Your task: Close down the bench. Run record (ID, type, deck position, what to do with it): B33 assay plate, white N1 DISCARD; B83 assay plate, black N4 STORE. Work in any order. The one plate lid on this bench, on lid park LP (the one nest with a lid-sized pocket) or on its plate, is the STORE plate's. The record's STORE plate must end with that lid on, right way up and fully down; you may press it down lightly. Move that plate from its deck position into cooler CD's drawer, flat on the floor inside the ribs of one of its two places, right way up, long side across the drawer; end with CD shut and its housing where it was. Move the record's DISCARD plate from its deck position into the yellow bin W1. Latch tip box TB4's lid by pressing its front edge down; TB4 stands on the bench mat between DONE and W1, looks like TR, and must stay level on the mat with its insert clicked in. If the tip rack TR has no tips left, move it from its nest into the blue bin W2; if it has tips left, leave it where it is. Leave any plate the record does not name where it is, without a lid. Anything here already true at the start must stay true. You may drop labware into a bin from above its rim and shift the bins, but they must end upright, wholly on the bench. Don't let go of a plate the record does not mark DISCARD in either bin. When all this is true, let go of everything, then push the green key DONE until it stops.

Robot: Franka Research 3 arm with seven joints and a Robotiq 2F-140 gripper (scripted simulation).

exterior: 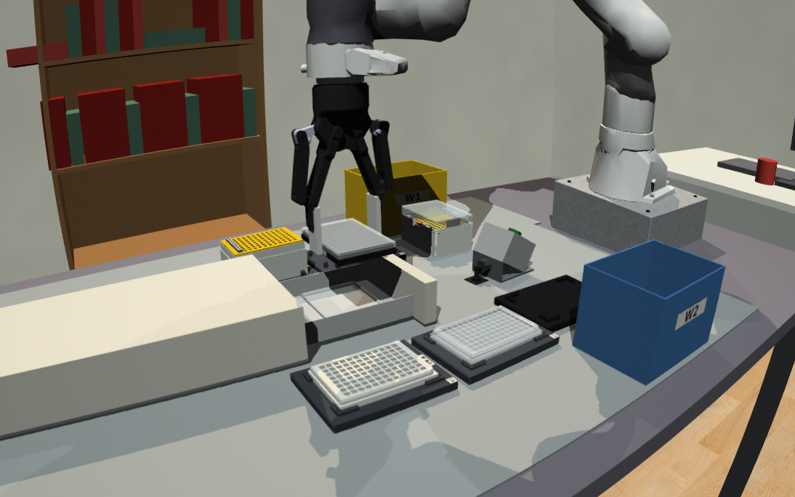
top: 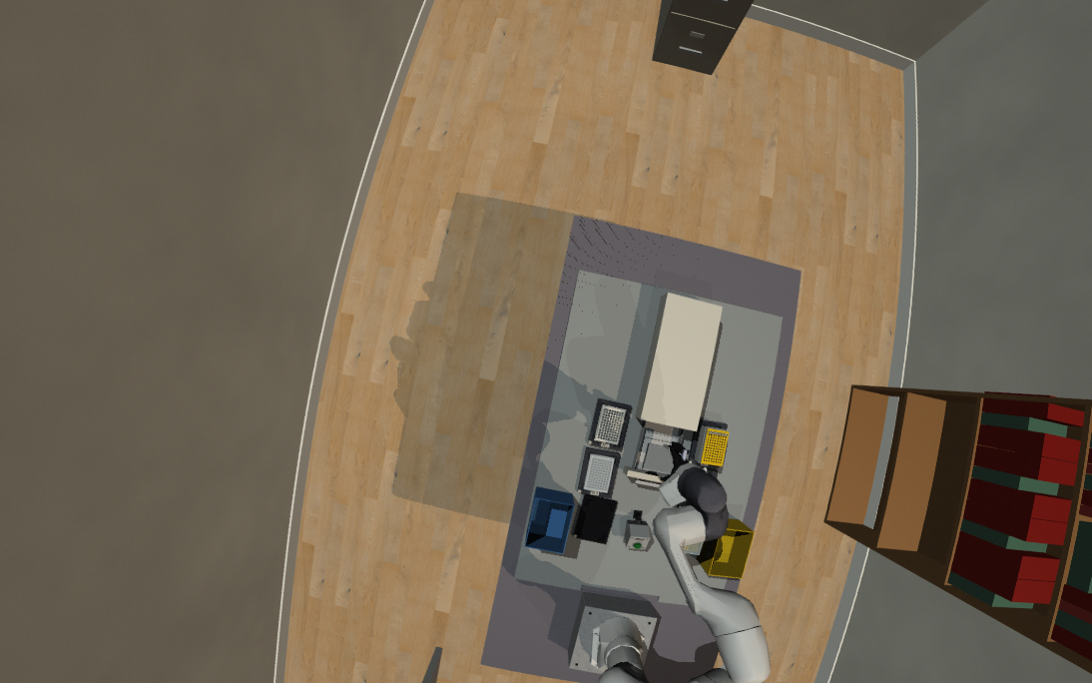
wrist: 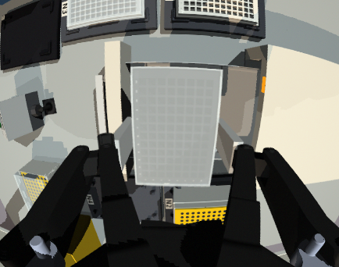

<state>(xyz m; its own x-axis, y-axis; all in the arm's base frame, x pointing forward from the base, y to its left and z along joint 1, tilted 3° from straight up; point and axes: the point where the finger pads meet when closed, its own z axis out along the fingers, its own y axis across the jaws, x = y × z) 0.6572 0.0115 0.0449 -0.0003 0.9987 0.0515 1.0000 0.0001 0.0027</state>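
The cooler drawer is 11 cm below my hand and 4 cm ahead of it. Also, from my hand: cooler CD: 18 cm ahead, 10 cm below; then black plate: 2 cm below; then clear plate lid: 1 cm below.
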